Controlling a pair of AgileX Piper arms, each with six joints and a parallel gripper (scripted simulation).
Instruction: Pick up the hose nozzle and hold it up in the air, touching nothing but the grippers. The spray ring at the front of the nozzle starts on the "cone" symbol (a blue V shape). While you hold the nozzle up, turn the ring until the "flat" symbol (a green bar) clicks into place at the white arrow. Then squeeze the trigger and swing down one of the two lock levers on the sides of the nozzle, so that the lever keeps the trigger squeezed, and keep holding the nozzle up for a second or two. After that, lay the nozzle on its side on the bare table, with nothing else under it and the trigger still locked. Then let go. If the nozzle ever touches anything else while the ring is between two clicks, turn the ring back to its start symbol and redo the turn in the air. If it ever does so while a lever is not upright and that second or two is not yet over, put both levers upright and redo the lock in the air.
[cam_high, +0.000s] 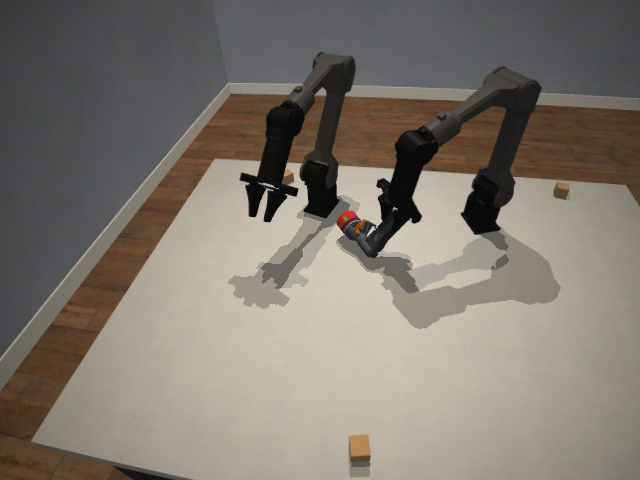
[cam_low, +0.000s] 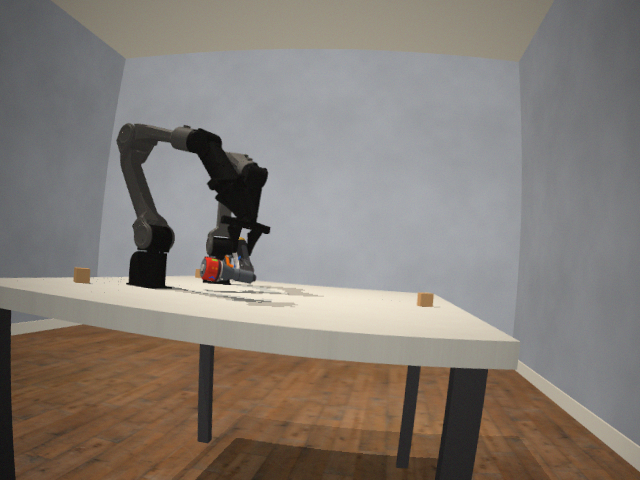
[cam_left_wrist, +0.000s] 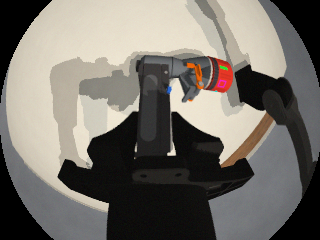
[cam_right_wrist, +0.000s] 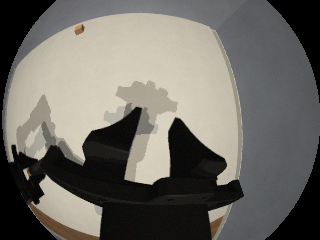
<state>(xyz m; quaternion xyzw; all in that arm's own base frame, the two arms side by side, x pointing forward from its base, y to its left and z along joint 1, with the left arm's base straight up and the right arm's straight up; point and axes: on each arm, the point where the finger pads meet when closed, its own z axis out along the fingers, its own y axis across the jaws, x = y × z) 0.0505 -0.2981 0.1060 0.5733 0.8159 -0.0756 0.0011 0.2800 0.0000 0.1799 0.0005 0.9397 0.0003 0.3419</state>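
Observation:
Now: left hand 1 cm past the white trigger bar, 2 cm to the left of it and 1 cm above it. From my left hand the other things lie so: red spray ring (4 cm behind, 11 cm to the right, 5 cm below).
Right now my right hand is 15 cm past the red spray ring, 18 cm to the right of it and 13 cm above it. Round my right hand: white trigger bar 12 cm behind, 28 cm to the left, 9 cm below.

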